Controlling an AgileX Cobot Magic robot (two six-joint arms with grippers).
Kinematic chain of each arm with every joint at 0, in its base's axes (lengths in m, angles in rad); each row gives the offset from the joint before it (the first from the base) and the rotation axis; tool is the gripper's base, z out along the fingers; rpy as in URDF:
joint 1: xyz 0 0 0.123 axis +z
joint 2: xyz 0 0 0 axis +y
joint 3: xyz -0.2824 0 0.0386 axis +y
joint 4: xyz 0.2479 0 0.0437 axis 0.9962 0 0.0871
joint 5: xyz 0 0 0 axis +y
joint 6: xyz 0.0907 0 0.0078 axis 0.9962 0 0.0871
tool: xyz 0 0 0 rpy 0 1.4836 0
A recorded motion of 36 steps. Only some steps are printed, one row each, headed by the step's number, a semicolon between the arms.
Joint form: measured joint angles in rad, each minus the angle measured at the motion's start. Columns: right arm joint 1, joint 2, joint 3, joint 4, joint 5, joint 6; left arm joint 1, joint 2, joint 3, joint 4, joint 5, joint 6.
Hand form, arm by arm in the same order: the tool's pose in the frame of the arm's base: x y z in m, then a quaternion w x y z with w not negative. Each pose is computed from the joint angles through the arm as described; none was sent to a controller.
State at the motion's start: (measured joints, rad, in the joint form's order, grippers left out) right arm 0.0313 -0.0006 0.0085 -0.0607 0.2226 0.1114; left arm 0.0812 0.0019 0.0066 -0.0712 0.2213 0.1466
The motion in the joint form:
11: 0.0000 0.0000 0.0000 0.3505 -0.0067 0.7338; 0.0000 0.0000 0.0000 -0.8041 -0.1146 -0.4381
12: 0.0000 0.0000 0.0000 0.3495 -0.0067 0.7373; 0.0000 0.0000 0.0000 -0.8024 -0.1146 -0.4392
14: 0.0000 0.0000 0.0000 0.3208 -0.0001 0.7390; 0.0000 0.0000 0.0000 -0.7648 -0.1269 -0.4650
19: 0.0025 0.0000 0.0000 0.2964 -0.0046 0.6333; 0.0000 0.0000 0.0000 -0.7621 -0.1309 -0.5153
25: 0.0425 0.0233 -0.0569 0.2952 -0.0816 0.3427; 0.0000 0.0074 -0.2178 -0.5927 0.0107 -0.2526
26: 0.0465 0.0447 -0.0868 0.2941 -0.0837 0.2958; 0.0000 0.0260 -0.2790 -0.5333 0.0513 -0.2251
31: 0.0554 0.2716 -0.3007 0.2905 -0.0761 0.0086; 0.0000 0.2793 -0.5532 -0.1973 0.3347 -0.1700
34: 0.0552 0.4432 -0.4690 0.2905 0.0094 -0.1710; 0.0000 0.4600 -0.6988 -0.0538 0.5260 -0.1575
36: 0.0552 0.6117 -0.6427 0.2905 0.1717 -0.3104; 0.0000 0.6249 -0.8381 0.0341 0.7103 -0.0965
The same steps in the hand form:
11: 0.0557 0.0074 0.1915 0.53963 0.37415 0.65088 0.38101; 0.0571 -0.0029 0.2046 0.59371 -0.38627 0.58798 -0.39061
12: 0.0557 0.0073 0.1915 0.53917 0.37504 0.65039 0.38162; 0.0571 -0.0029 0.2046 0.59381 -0.38616 0.58811 -0.39037
14: 0.0557 0.0069 0.1907 0.54254 0.36896 0.65690 0.37147; 0.0571 -0.0018 0.2050 0.59986 -0.38521 0.58649 -0.38446
19: 0.0557 0.0065 0.1910 0.56722 0.32626 0.67801 0.33484; 0.0571 -0.0016 0.2053 0.59188 -0.39947 0.57579 -0.39821
25: 0.0558 0.0071 0.2157 0.64420 0.20487 0.68569 0.26995; 0.0426 -0.0096 0.2661 0.68376 -0.22325 0.63105 -0.29053
26: 0.0564 0.0074 0.2248 0.65359 0.18614 0.68720 0.25678; 0.0392 -0.0109 0.2812 0.69506 -0.19010 0.64170 -0.26265
31: 0.0755 0.0096 0.2815 0.67590 0.08201 0.71443 0.16131; 0.0566 -0.0082 0.3287 0.62938 -0.08361 0.76494 -0.10844
34: 0.0979 0.0133 0.3159 0.65517 0.01173 0.74842 0.10234; 0.0787 -0.0013 0.3449 0.54079 -0.05428 0.83838 -0.04149
36: 0.1238 0.0188 0.3413 0.60057 -0.05540 0.79499 0.06508; 0.1006 0.0055 0.3587 0.44907 -0.01710 0.89326 0.01121

